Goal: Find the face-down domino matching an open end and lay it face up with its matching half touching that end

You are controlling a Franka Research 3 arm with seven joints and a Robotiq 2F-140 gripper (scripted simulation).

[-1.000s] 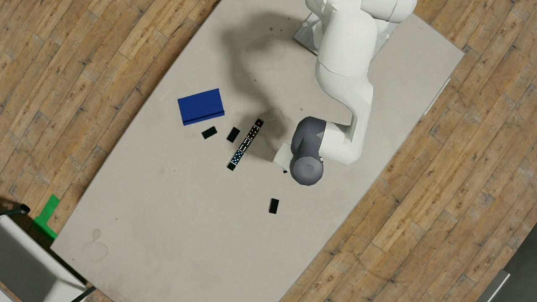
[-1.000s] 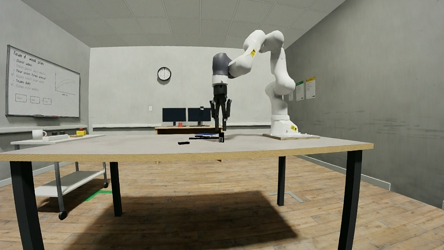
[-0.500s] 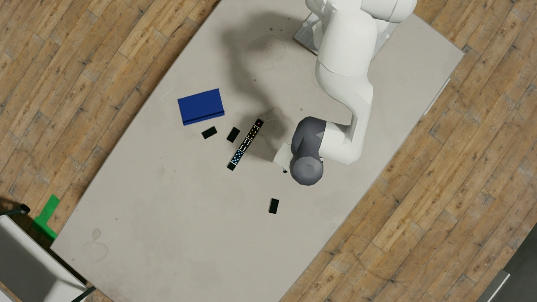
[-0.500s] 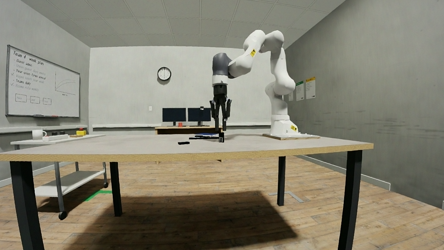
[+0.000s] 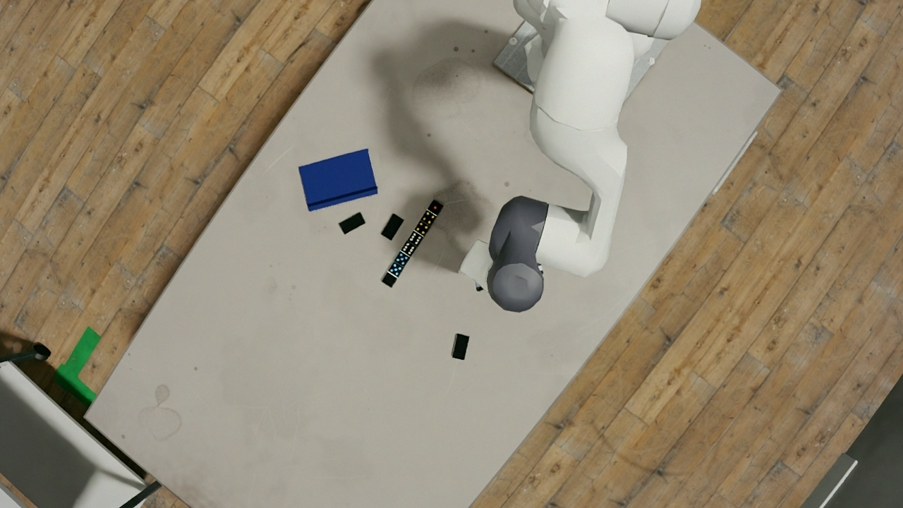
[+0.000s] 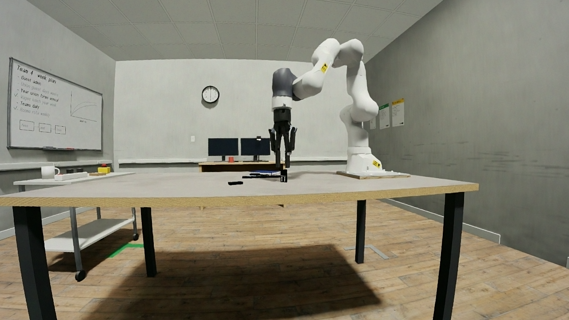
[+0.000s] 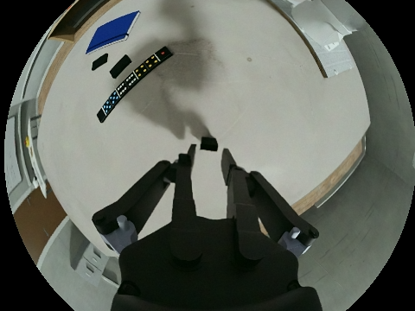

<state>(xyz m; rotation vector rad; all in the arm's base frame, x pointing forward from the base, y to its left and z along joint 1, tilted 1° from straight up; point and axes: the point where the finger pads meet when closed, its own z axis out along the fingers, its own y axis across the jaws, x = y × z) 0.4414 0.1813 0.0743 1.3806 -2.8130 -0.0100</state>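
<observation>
Now: the domino 70 mm below my hand and 10 mm to the right of it. From my hand the other things lie so: blue book 430 mm to the right, 90 mm below, 70 mm ahead.
</observation>
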